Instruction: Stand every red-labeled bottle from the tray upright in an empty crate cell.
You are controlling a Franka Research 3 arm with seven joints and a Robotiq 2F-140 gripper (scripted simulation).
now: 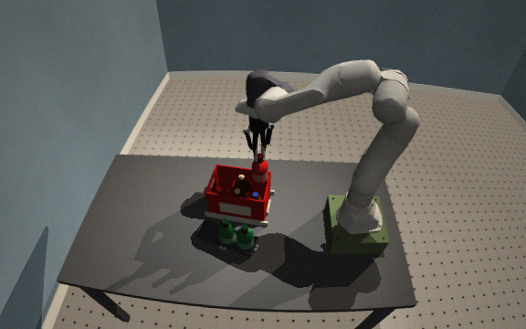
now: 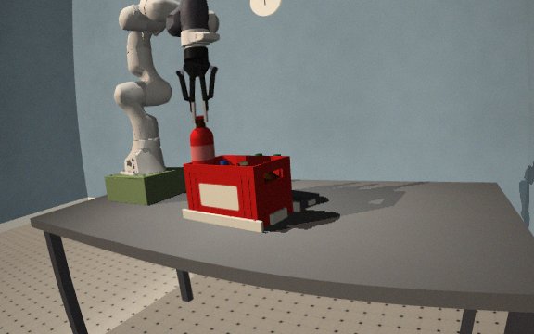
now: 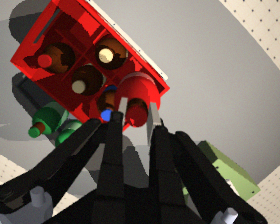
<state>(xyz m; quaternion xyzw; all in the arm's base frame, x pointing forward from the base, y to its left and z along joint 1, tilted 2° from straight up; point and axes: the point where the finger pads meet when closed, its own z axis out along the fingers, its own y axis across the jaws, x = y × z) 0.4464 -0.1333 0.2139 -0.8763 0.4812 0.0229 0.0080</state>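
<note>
The red-labeled bottle is 90 mm below my hand. Also, from my hand: red crate: 250 mm below, 90 mm ahead, 40 mm to the left.
</note>
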